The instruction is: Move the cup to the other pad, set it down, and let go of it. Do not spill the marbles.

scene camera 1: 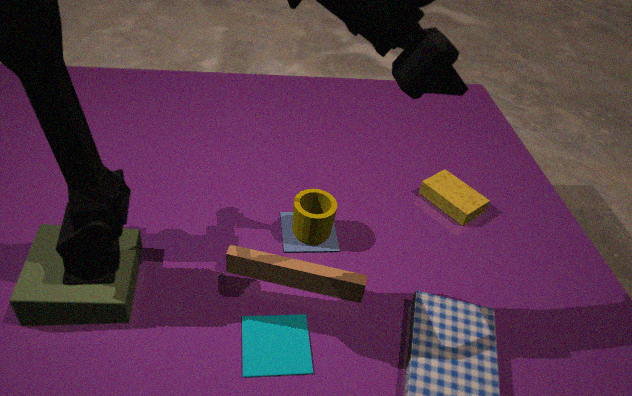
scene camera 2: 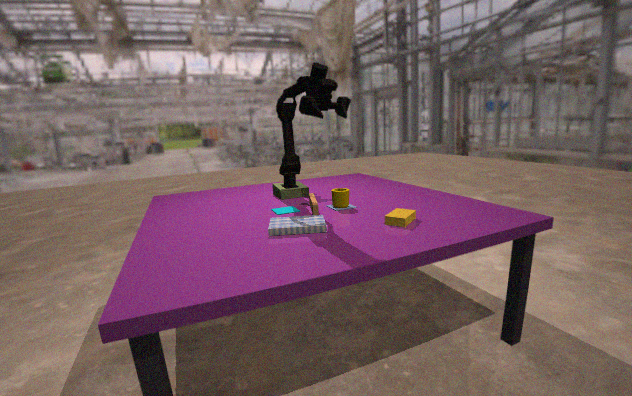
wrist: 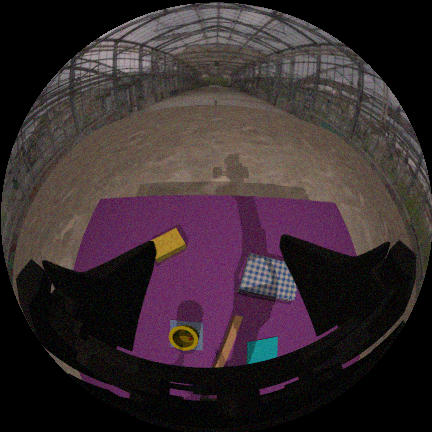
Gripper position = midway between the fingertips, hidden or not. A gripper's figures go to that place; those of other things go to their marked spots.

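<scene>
My gripper [scene camera 1: 449,72]: 64 cm from the lens, nearest to it of the things named here. Wooden bar [scene camera 1: 321,279]: 76 cm from the lens. Yellow cup [scene camera 1: 314,210]: 86 cm from the lens. Marked spots on the wooden bar and the yellow cup: 15 cm apart.
</scene>
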